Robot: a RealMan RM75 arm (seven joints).
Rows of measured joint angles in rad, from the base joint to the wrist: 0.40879 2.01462 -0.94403 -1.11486 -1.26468 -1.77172 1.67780; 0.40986 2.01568 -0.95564 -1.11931 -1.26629 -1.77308 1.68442; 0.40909 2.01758 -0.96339 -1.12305 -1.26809 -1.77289 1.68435; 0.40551 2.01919 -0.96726 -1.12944 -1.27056 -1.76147 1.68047; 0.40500 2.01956 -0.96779 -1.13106 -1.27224 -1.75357 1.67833; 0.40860 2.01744 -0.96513 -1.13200 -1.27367 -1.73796 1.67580; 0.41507 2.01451 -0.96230 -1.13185 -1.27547 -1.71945 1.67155; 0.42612 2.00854 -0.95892 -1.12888 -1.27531 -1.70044 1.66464; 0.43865 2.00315 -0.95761 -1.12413 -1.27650 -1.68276 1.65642; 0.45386 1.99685 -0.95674 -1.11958 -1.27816 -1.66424 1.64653; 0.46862 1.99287 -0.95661 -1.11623 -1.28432 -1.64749 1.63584; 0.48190 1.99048 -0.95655 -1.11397 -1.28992 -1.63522 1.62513; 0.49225 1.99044 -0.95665 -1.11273 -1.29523 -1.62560 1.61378; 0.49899 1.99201 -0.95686 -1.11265 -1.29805 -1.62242 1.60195; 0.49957 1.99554 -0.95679 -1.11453 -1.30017 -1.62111 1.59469; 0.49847 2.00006 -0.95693 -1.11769 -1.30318 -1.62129 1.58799; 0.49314 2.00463 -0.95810 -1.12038 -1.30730 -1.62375 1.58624; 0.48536 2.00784 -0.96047 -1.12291 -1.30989 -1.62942 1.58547; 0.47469 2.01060 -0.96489 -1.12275 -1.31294 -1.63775 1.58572; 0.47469 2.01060 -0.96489 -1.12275 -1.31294 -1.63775 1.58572; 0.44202 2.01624 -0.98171 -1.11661 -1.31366 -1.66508 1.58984; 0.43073 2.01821 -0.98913 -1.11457 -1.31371 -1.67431 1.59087
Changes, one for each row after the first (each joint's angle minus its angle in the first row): 0.00107 0.00106 -0.01161 -0.00445 -0.00161 -0.00136 0.00662; 0.00030 0.00296 -0.01936 -0.00819 -0.00341 -0.00117 0.00655; -0.00328 0.00457 -0.02323 -0.01458 -0.00588 0.01025 0.00267; -0.00379 0.00494 -0.02376 -0.01620 -0.00756 0.01815 0.00053; -0.00019 0.00282 -0.02110 -0.01714 -0.00899 0.03376 -0.00200; 0.00628 -0.00011 -0.01827 -0.01699 -0.01079 0.05227 -0.00625; 0.01733 -0.00608 -0.01489 -0.01402 -0.01063 0.07128 -0.01316; 0.02986 -0.01147 -0.01358 -0.00927 -0.01182 0.08896 -0.02138; 0.04507 -0.01777 -0.01271 -0.00472 -0.01348 0.10748 -0.03127; 0.05983 -0.02175 -0.01258 -0.00137 -0.01964 0.12423 -0.04196; 0.07311 -0.02414 -0.01252 0.00089 -0.02524 0.13650 -0.05267; 0.08346 -0.02418 -0.01262 0.00213 -0.03055 0.14612 -0.06402; 0.09020 -0.02261 -0.01283 0.00221 -0.03337 0.14930 -0.07585; 0.09078 -0.01908 -0.01276 0.00033 -0.03549 0.15061 -0.08311; 0.08968 -0.01456 -0.01290 -0.00283 -0.03850 0.15043 -0.08981; 0.08435 -0.00999 -0.01407 -0.00552 -0.04262 0.14797 -0.09156; 0.07657 -0.00678 -0.01644 -0.00805 -0.04521 0.14230 -0.09233; 0.06590 -0.00402 -0.02086 -0.00789 -0.04826 0.13397 -0.09208; 0.06590 -0.00402 -0.02086 -0.00789 -0.04826 0.13397 -0.09208; 0.03323 0.00162 -0.03768 -0.00175 -0.04898 0.10664 -0.08796; 0.02194 0.00359 -0.04510 0.00029 -0.04903 0.09741 -0.08693
